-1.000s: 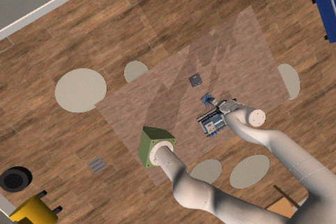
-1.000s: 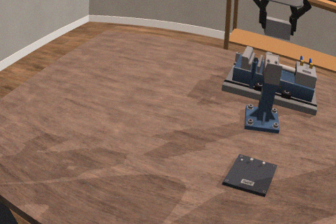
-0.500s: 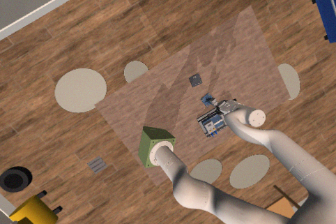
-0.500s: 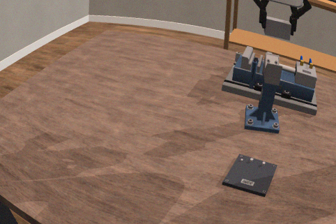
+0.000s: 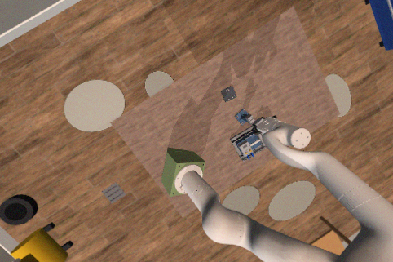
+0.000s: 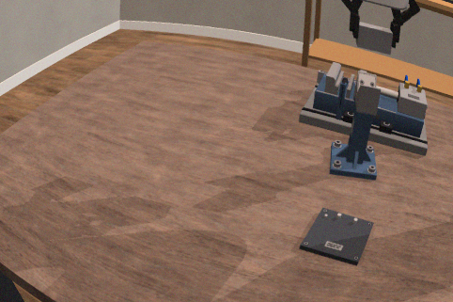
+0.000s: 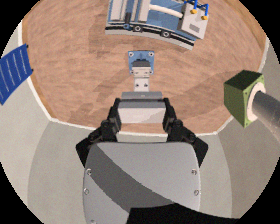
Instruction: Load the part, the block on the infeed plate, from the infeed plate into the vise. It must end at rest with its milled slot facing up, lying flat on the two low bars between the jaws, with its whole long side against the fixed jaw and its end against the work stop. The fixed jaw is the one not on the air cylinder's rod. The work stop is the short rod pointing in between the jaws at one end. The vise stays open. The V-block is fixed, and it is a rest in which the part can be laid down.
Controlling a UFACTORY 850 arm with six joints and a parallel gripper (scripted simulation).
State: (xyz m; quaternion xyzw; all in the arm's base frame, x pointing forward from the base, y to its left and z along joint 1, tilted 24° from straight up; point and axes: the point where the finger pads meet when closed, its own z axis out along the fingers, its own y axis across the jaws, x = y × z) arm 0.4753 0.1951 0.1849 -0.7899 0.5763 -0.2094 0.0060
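My gripper is now 10 mm to the left of the part and 10 mm above it. The rest, counted from my hand: air cylinder: 90 mm behind, 200 mm to the right, 170 mm below.
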